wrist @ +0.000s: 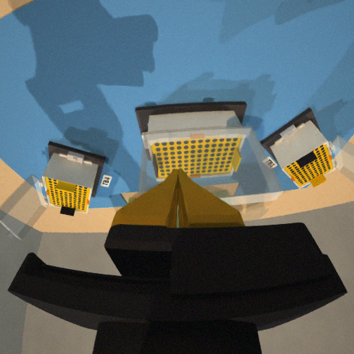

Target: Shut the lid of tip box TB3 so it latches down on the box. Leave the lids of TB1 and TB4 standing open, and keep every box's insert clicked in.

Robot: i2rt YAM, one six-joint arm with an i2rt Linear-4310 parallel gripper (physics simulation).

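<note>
The middle box, TB3 by elimination as its label does not show, has a dark base, pale walls and a yellow insert full of holes. Its clear lid stands open on the near side and is partly hidden behind my fingers. My gripper is shut and empty; its tips show over the insert's near edge, and their height above it is hard to tell. TB4 stands at the left, its clear lid open outward. TB1 stands at the right, tilted in view, its clear lid open outward. Their yellow inserts sit in place.
The boxes stand on a round blue mat on a tan wooden table. A TB4 label lies beside the left box and a TB1 label beside the right box. Arm shadows fall across the mat.
</note>
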